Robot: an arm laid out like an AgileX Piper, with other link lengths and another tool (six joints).
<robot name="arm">
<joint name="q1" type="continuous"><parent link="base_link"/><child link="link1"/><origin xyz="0 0 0.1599" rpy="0 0 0"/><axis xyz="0 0 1"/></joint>
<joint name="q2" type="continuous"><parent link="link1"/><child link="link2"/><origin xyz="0 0 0" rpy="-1.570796 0 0"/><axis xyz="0 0 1"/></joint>
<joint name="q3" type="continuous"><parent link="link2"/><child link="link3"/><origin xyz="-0.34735 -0.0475 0" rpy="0 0 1.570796"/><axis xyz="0 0 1"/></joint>
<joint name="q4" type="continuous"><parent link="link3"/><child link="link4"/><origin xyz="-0.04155 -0.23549 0" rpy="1.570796 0 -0.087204"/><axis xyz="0 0 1"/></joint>
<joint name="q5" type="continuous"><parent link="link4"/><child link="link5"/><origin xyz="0 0 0" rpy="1.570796 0 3.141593"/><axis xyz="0 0 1"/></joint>
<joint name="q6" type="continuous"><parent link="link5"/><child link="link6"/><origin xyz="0 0.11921 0" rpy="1.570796 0 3.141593"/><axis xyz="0 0 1"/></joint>
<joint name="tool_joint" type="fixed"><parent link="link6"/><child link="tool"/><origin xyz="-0.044 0.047 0.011" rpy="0 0.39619 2.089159"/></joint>
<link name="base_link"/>
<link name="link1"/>
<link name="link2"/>
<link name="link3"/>
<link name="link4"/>
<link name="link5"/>
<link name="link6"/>
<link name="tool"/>
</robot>
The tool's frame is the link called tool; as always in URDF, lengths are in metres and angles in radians. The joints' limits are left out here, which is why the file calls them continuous.
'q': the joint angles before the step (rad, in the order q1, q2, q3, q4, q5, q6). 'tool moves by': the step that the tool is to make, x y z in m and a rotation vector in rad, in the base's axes. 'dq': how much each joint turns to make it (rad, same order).
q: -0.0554 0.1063 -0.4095 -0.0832 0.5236 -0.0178
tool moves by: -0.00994 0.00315 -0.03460 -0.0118 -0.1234 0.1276
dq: 0.1117 -0.1063 0.1713 0.0025 -0.1892 -0.0088
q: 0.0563 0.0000 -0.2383 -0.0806 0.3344 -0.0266
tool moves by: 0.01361 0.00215 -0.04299 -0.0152 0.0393 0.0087
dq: 0.0019 0.0000 0.1640 -0.0156 -0.1243 0.0048
